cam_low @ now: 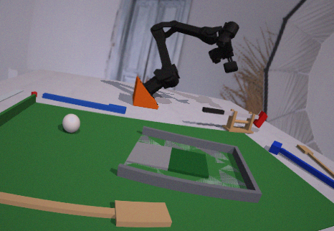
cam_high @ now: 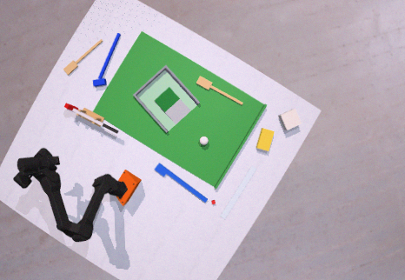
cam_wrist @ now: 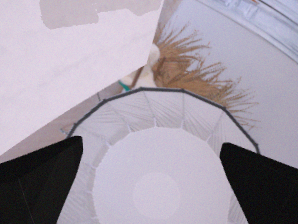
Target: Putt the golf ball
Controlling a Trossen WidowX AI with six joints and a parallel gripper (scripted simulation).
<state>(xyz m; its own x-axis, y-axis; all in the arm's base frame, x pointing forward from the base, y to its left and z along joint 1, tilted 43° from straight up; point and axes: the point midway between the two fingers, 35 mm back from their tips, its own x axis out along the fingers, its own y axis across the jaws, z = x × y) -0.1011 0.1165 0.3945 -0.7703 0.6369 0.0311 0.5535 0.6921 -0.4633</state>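
My gripper tip is 32 cm short of the red putter, 18 cm above it and 4 cm to the left of it. The rest, counted from my gripper tip: white golf ball: 58 cm ahead, 53 cm to the right, 21 cm below; blue putter: 59 cm ahead, 22 cm below, 9 cm to the left; wooden stand: 32 cm ahead, 20 cm below, 2 cm to the right.
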